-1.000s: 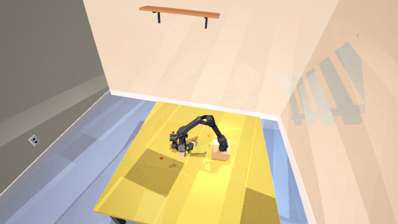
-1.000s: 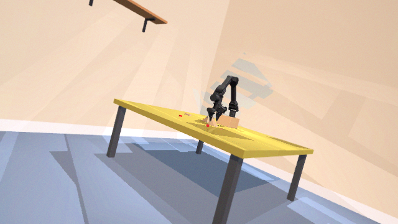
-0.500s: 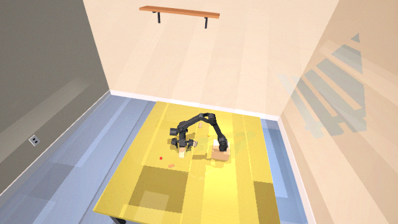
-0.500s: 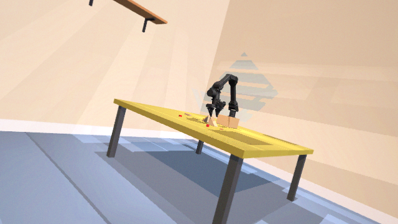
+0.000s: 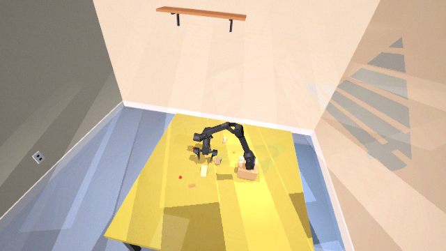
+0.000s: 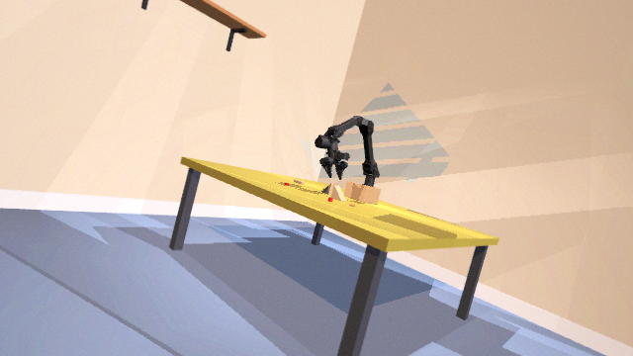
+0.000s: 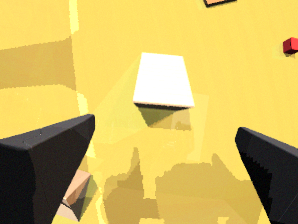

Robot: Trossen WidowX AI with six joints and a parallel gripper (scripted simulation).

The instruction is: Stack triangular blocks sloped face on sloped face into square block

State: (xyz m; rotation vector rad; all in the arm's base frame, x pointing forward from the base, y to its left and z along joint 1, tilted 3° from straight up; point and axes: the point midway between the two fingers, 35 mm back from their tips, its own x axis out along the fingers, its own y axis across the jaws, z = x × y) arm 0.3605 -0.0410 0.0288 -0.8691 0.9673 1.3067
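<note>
The block is 3 cm to the left of my gripper tip and 8 cm below it.
</note>
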